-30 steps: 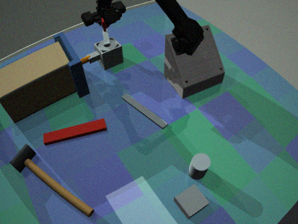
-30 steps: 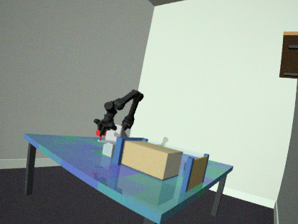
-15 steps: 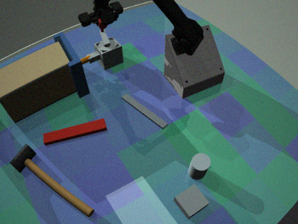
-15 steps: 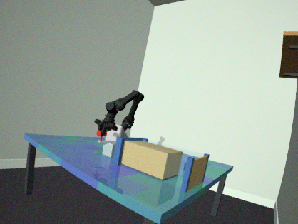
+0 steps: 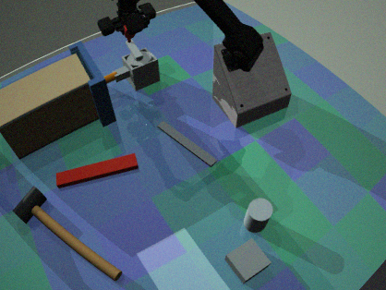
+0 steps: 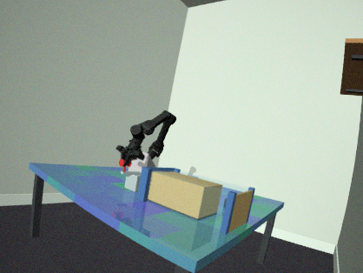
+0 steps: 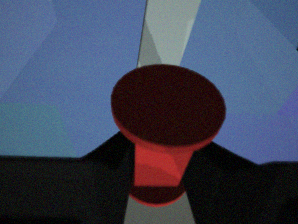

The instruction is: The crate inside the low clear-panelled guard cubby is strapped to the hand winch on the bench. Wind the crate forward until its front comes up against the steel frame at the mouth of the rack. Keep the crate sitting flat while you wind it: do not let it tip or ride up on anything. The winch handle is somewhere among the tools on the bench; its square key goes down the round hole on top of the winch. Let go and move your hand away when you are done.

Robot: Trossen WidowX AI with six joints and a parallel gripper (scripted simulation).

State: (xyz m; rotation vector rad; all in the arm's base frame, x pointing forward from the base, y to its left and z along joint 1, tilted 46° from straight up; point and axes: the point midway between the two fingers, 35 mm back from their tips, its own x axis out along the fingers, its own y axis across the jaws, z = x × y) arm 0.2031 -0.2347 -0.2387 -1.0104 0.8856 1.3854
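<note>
My gripper tip is 5 cm to the right of the crank handle and 3 cm above it. Also, from my gripper tip: grey flat bar: 1 cm behind, 43 cm to the left, 13 cm below; red knob: 2 cm to the left; grey winch: 2 cm behind, 11 cm to the left, 10 cm below.
</note>
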